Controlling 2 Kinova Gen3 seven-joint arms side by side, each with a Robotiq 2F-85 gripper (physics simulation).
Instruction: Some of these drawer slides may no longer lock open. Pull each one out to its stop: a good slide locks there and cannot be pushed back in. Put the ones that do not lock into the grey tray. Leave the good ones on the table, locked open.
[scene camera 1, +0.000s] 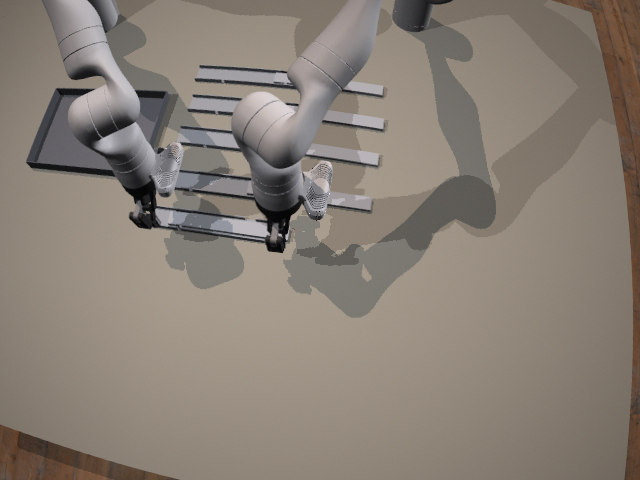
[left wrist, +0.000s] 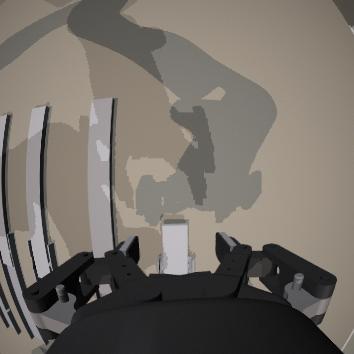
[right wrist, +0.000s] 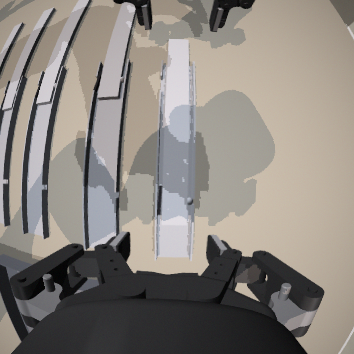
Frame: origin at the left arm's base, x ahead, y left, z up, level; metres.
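Seen in the pictures: left gripper, fingertip midpoint: (scene camera 1: 282, 226) (left wrist: 176, 245) (right wrist: 180, 24); right gripper, fingertip midpoint: (scene camera 1: 161, 206) (right wrist: 168, 244); left arm's base, origin of the base link: (scene camera 1: 410, 19).
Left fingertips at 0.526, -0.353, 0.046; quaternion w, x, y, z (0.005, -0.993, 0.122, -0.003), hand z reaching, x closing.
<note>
Pixels of each thing's top centre, then the offset from my left fingertips to it, as dx, dy, dz. "spot": a spot on its surface instead.
- nearest slide, middle of its top: (right wrist: 177, 115) (left wrist: 176, 311) (scene camera 1: 226, 225) -0.028, -0.102, -0.035
- third slide, surface spot: (scene camera 1: 206, 137) spot: -0.228, -0.136, -0.044
- second slide, middle of its top: (scene camera 1: 326, 114) (right wrist: 26, 49) -0.244, +0.110, -0.035
- farthest slide, surface spot: (scene camera 1: 237, 75) spot: -0.381, -0.067, -0.044
- grey tray, middle of its top: (right wrist: 59, 351) (scene camera 1: 93, 126) -0.288, -0.390, -0.016
The nearest slide (scene camera 1: 206, 223) (left wrist: 175, 247) (right wrist: 175, 150) is pushed in, a short end of its inner rail showing at the right in scene camera 1. My left gripper (scene camera 1: 276, 246) (left wrist: 176, 245) (right wrist: 180, 24) is open around that rail end, fingers apart from it. My right gripper (scene camera 1: 143, 221) (right wrist: 168, 244) is open at the slide's other end, fingers on both sides, not touching. The fourth slide (scene camera 1: 351, 201) (left wrist: 101, 175) (right wrist: 105, 150) is extended. The third slide (scene camera 1: 206, 137), second slide (scene camera 1: 361, 121) and farthest slide (scene camera 1: 237, 75) are also extended. Whether they are locked cannot be seen.
The grey tray (scene camera 1: 72, 168) (right wrist: 11, 300) lies at the left in scene camera 1, partly hidden by the right arm; no slide shows in its visible part. The left arm passes above the middle of the extended slides. The fourth slide lies close beside the nearest one.
</note>
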